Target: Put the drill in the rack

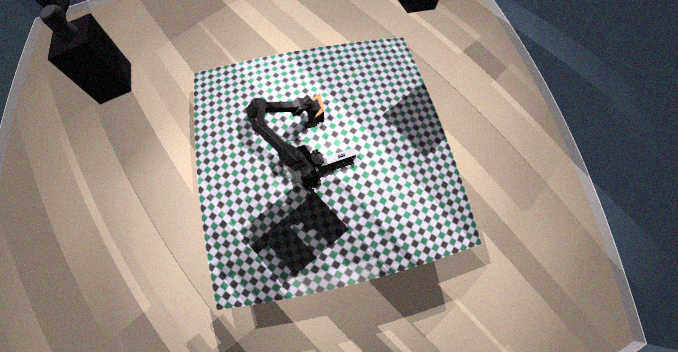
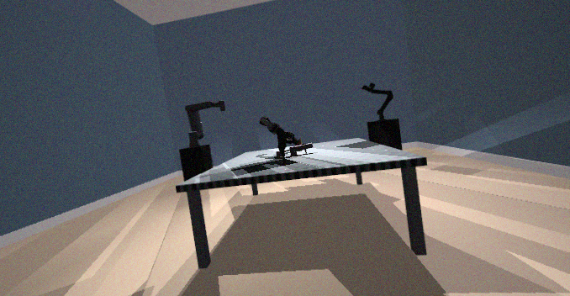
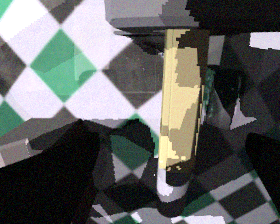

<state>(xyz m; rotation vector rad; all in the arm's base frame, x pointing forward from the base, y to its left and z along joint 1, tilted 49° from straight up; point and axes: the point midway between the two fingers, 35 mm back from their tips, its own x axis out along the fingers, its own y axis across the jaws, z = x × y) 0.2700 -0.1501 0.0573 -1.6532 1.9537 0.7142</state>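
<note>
My gripper tip is now 80 mm past the grey block, 20 mm to the left of it and 10 mm below it. Also, from my gripper tip: grey fixture 140 mm to the left, 40 mm above.
</note>
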